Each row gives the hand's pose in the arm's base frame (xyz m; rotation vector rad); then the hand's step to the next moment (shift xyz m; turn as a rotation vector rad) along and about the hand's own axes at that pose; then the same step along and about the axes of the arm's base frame.
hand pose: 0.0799 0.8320 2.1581 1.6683 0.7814 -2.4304
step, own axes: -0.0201 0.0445 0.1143 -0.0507 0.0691 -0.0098
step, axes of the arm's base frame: -0.0730 -0.0950 0.0331 0.0529 -0.0657 0.0180
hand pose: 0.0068 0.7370 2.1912 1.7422 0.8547 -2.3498
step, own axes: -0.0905 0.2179 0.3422 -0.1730 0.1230 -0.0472
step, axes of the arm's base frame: -0.1754 -0.3712 0.0650 0.1479 -0.1231 0.1013
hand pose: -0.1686 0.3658 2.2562 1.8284 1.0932 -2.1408
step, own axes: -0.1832 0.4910 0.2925 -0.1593 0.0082 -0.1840
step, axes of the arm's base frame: 0.0673 -0.5945 -0.0478 0.1953 0.0457 0.1380
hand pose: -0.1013 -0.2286 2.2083 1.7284 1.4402 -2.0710
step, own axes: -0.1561 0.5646 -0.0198 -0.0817 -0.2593 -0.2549
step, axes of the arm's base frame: 0.4024 -0.3732 -0.2058 0.0616 0.2791 0.2391
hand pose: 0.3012 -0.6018 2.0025 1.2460 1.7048 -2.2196
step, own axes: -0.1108 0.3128 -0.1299 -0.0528 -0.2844 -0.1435
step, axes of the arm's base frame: 0.3037 -0.0535 -0.1786 -0.0312 0.2069 0.2460
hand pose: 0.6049 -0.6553 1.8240 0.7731 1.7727 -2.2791
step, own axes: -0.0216 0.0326 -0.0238 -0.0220 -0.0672 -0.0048
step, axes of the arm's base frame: 0.0394 0.0088 -0.0216 -0.0080 0.0198 0.0676
